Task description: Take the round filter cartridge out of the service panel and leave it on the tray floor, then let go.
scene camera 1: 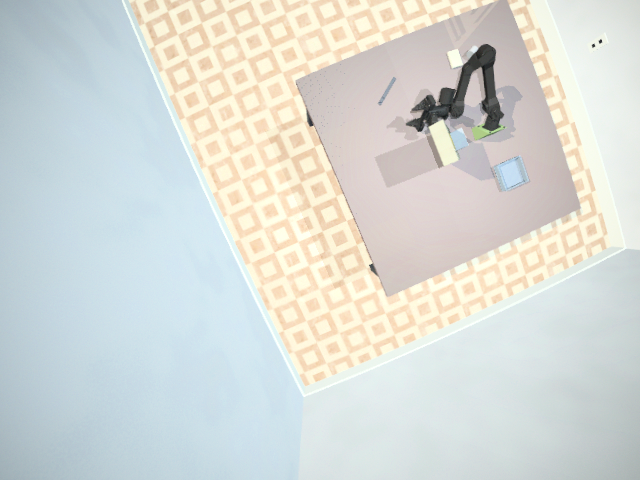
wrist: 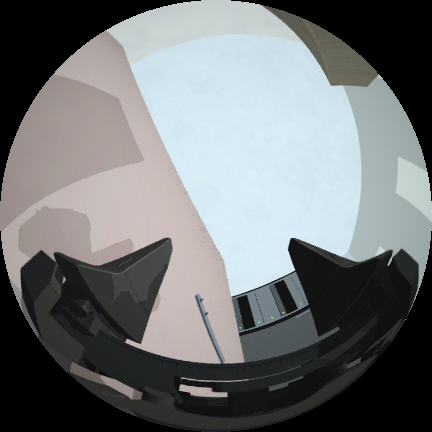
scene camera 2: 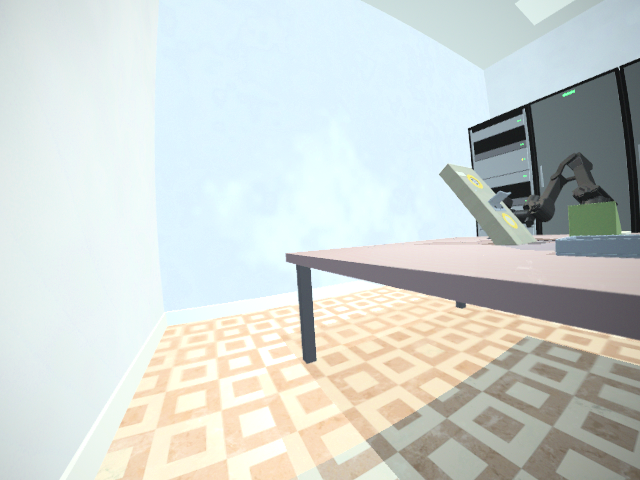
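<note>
The pale service panel (scene camera 1: 444,147) (scene camera 2: 467,198) (wrist: 345,55) leans at a slant on the table. In scene camera 2 its face shows two yellow rings and a blue-grey piece (scene camera 2: 499,199) sticking out between them; the round filter cartridge cannot be made out for certain. The light blue tray (scene camera 1: 497,180) (scene camera 2: 594,246) lies to the right of the panel in scene camera 1, and its floor looks bare there. My gripper (scene camera 1: 413,116) (wrist: 232,244) is open and empty, beside the panel's upper end in scene camera 1. It is partly hidden behind the panel in scene camera 2.
A grey-blue bar (scene camera 1: 387,90) (wrist: 209,327) lies on the table (scene camera 1: 429,227) (scene camera 2: 413,268) beyond the fingers. A cream block (scene camera 1: 454,58) and a small white piece (scene camera 1: 471,51) are near the arm's elbow. The green base (scene camera 1: 481,134) (scene camera 2: 593,219) stands between panel and tray.
</note>
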